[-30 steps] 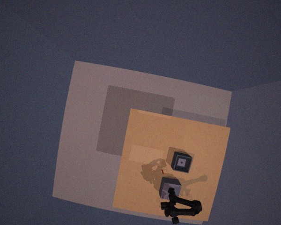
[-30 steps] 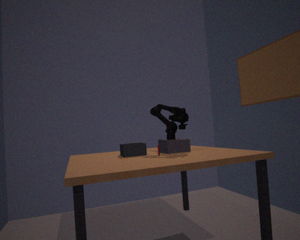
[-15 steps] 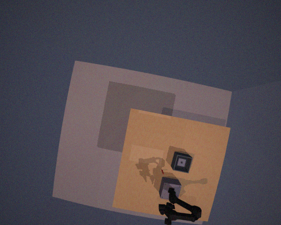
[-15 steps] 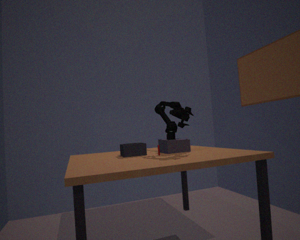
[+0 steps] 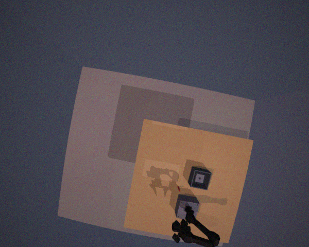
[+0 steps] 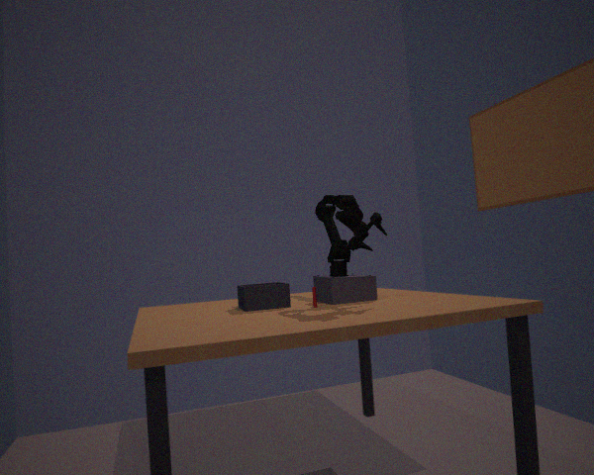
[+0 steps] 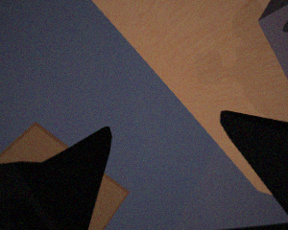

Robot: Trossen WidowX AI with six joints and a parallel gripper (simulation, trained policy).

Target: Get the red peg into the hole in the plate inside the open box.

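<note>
The red peg lies 32 cm ahead of my gripper tip, 3 cm to the left of it and 20 cm below it. From my gripper tip the other things lie so: grey plate (49 cm ahead, 16 cm to the right, 20 cm below); then dark box (49 cm ahead, 16 cm to the right, 22 cm below).
</note>
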